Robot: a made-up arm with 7 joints.
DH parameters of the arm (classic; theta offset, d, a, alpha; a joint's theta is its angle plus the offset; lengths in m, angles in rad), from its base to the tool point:
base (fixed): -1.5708 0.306 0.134 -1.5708
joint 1: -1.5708 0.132 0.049 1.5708
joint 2: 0 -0.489 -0.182 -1.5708
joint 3: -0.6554 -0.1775 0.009 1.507
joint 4: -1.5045 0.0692 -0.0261 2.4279
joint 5: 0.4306 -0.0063 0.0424 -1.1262
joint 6: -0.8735 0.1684 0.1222 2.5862
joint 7: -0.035 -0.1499 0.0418 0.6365
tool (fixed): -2.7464 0.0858 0 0
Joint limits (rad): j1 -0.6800..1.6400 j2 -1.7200..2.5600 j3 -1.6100..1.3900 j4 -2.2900..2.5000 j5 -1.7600..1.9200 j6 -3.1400..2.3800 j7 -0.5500..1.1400
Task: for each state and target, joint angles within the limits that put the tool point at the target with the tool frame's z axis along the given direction. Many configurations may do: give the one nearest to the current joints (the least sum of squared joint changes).
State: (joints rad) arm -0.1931 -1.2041 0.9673 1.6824 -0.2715 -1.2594 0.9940
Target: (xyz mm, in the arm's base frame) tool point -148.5 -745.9 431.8 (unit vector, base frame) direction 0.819 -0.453 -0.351
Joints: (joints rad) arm -0.6800 -0.7103 1.0810 2.0596 -0.5980 -1.2810 1.0222
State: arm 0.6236 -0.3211 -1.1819 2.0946 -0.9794 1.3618 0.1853
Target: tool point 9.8 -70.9 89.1 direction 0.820 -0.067 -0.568
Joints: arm 1.0818 -0.0982 -0.3702 1.7002 -1.2502 1.6448 0.5291
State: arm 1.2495 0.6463 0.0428 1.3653 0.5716 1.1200 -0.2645
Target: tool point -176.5 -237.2 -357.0 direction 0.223 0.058 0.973
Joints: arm 0.8896 0.4834 -0.3024 0.9336 1.0320 1.2891 -0.5499
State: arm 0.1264 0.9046 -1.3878 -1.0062 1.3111 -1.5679 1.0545
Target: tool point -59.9 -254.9 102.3 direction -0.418 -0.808 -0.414
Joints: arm 1.1192 0.4603 -1.2250 -1.6842 1.0719 -1.9342 1.0029
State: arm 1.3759 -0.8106 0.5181 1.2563 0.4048 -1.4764 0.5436
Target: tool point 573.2 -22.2 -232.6 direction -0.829 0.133 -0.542
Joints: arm 1.4792 -1.5820 0.8882 0.6778 0.6559 -1.2792 0.7240
